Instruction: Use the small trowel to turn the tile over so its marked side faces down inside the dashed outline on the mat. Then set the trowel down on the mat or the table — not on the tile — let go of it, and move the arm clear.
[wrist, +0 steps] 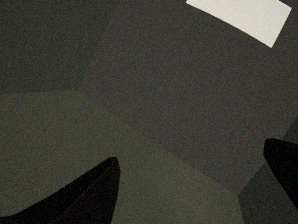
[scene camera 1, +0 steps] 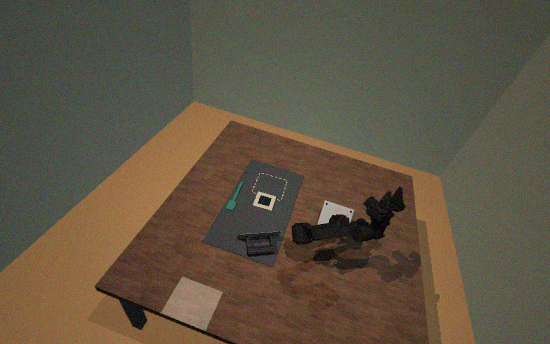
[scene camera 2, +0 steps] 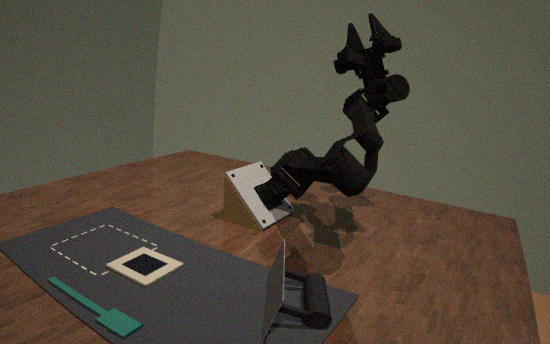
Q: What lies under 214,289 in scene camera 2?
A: A grey mat.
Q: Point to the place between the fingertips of my gripper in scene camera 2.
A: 360,18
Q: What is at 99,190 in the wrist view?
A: My gripper.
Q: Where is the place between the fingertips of my gripper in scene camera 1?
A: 395,189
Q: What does my gripper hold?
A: Nothing.
